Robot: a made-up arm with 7 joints. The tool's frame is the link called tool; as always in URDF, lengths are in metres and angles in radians. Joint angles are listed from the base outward.
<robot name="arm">
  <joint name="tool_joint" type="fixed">
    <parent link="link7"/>
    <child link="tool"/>
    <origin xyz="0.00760 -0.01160 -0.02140" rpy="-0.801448 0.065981 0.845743"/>
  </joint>
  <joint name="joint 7" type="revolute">
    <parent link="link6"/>
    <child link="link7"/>
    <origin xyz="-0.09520 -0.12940 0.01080" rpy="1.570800 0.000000 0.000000"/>
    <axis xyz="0 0 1"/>
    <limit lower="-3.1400" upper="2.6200"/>
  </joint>
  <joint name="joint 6" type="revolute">
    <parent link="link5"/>
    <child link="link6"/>
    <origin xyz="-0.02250 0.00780 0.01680" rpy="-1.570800 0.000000 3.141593"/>
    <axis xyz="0 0 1"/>
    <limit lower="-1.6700" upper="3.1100"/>
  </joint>
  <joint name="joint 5" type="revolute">
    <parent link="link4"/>
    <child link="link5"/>
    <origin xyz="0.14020 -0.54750 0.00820" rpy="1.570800 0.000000 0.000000"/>
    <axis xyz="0 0 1"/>
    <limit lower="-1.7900" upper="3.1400"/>
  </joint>
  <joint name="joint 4" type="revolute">
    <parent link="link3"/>
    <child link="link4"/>
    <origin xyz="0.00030 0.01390 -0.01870" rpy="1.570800 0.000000 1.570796"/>
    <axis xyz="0 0 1"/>
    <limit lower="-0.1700" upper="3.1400"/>
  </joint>
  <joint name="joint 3" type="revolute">
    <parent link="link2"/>
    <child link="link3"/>
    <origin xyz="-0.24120 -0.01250 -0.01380" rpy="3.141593 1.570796 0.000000"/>
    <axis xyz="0 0 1"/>
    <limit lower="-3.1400" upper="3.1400"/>
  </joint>
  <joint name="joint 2" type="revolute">
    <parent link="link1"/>
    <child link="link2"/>
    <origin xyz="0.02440 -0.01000 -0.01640" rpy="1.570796 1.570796 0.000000"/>
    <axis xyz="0 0 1"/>
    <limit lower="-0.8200" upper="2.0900"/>
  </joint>
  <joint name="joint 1" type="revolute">
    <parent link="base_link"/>
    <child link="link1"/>
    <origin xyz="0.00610 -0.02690 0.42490" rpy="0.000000 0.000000 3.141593"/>
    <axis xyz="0 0 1"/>
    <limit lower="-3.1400" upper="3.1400"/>
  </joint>
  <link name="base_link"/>
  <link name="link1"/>
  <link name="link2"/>
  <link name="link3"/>
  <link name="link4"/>
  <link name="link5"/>
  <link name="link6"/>
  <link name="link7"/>
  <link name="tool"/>
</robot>
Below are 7 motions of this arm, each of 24 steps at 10 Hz.
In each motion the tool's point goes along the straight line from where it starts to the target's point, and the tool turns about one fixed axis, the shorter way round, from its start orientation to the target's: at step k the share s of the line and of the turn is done. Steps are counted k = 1, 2, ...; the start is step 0. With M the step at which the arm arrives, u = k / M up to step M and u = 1 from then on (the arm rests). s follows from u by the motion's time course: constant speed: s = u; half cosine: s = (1 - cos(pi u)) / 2; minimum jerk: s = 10 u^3 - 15 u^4 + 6 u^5.
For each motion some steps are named. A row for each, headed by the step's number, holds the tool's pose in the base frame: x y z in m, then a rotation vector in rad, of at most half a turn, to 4 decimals.
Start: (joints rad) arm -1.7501 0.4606 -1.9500 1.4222 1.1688 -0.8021 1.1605
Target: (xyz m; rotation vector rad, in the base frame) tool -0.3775 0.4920 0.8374 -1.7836 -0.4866 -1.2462
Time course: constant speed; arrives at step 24
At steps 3, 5, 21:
3: -0.4774 0.2635 0.8389 -1.1846 -0.3463 -1.5751
5: -0.4679 0.2852 0.8387 -1.2436 -0.3604 -1.5492
21: -0.3918 0.4594 0.8376 -1.7012 -0.4676 -1.3009

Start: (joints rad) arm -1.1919 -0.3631 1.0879 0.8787 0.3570 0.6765 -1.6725
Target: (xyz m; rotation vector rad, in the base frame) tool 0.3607 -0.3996 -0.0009 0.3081 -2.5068 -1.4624
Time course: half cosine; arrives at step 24
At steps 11, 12, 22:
11: 0.5260 -0.2405 0.2257 0.6408 -2.7856 -1.1376
12: 0.5069 -0.2588 0.1995 0.6016 -2.7567 -1.1789
22: 0.3657 -0.3948 0.0059 0.3179 -2.5161 -1.4537

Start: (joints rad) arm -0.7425 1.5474 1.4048 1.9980 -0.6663 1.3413 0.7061
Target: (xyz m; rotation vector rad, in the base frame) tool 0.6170 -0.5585 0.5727 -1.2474 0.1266 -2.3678
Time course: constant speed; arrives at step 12
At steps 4, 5, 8, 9, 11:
4: 0.7289 -0.1604 0.3471 -1.7671 -1.0785 -1.9758
5: 0.7149 -0.2101 0.3753 -1.7186 -0.9285 -2.0536
8: 0.6730 -0.3594 0.4599 -1.5430 -0.4742 -2.2376
9: 0.6590 -0.4092 0.4881 -1.4752 -0.3227 -2.2825
11: 0.6310 -0.5087 0.5445 -1.3271 -0.0219 -2.3475

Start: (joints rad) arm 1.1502 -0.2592 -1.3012 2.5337 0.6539 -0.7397 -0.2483
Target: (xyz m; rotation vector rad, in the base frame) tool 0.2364 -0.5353 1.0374 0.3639 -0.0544 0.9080
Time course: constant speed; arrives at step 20
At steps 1, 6, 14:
1: 0.0722 -0.3534 1.1956 -0.2198 -0.7250 0.7190
6: 0.1154 -0.4012 1.1540 -0.0646 -0.5530 0.7796
14: 0.1845 -0.4778 1.0874 0.1814 -0.2710 0.8604

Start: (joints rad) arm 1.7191 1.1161 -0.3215 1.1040 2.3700 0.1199 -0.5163
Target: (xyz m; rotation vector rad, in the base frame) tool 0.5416 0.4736 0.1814 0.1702 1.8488 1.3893
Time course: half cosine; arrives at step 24
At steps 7, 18, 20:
7: 0.2825 0.2992 -0.0924 1.0604 2.0105 1.2476
18: 0.4944 0.4418 0.1315 0.3285 1.8922 1.3755
20: 0.5200 0.4591 0.1586 0.2424 1.8694 1.3836

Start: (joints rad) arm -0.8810 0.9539 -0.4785 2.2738 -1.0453 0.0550 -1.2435
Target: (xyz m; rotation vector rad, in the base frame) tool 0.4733 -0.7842 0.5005 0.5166 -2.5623 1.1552
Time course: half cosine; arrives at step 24
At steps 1, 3, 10, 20, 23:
1: 0.4417 -0.7852 0.5442 0.4759 -2.7661 0.9032
3: 0.4428 -0.7852 0.5427 0.4774 -2.7595 0.9122
10: 0.4533 -0.7849 0.5281 0.4918 -2.6937 0.9989
20: 0.4712 -0.7843 0.5034 0.5141 -2.5767 1.1391
23: 0.4732 -0.7842 0.5007 0.5164 -2.5632 1.1542

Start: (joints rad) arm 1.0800 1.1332 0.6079 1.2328 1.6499 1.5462 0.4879
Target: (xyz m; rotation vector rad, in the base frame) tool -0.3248 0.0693 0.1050 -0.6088 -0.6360 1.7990
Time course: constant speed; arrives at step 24
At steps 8, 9, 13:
8: -0.2866 0.3435 0.0472 -1.2346 -0.9550 0.9632
9: -0.2890 0.3263 0.0508 -1.2013 -0.9396 1.0207
13: -0.2985 0.2578 0.0653 -1.0602 -0.8721 1.2443

